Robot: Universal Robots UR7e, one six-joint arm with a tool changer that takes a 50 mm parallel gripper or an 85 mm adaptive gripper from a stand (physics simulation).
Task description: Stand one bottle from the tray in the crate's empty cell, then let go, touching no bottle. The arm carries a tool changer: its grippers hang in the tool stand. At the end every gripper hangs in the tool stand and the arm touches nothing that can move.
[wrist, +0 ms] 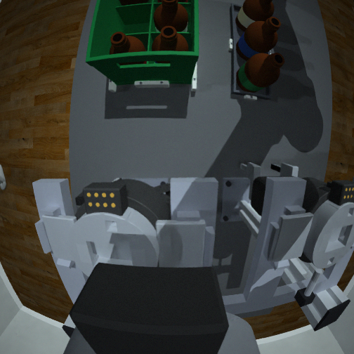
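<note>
The green crate [150, 73] stands at the top left, partly cut off. Brown bottles [169, 40] stand in its front two cells, its middle right cell and its back left cell; its middle left cell is empty. The dark tray [231, 70] at the top right holds three brown bottles with a green label [262, 71], a blue label [254, 42] and a pale label [252, 14]. Two tools hang in the tool stand [195, 192], with a round pale plate at the left [117, 240] and another at the right [332, 235]. Whether their fingers are open or shut cannot be told.
A black block [150, 300] at the bottom centre is close to the camera and hides part of the stand. The grey table [145, 145] lies between the stand and the crate, with shadows across it. Wooden floor [35, 120] shows beyond its edges.
</note>
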